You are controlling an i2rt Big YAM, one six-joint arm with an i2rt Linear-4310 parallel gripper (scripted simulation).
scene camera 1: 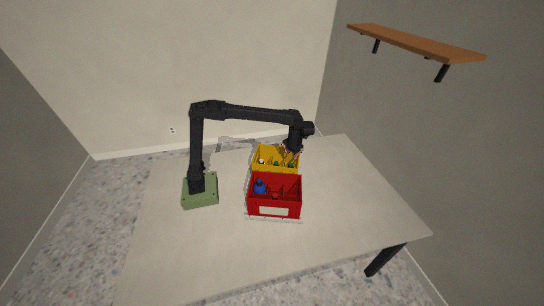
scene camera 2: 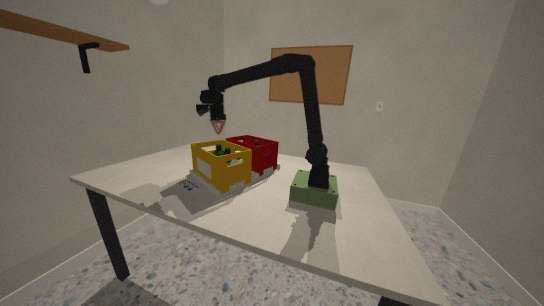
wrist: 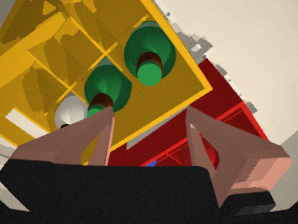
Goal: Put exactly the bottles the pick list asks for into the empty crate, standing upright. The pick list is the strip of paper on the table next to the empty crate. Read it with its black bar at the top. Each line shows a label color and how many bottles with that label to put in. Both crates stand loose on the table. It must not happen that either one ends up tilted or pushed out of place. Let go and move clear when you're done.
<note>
I see my gripper [wrist: 149, 113], a white-capped bottle [wrist: 72, 109] and a yellow crate [scene camera 2: 214, 169].
The yellow crate is seen too in scene camera 1 [scene camera 1: 265, 152] and in the wrist view [wrist: 53, 41].
</note>
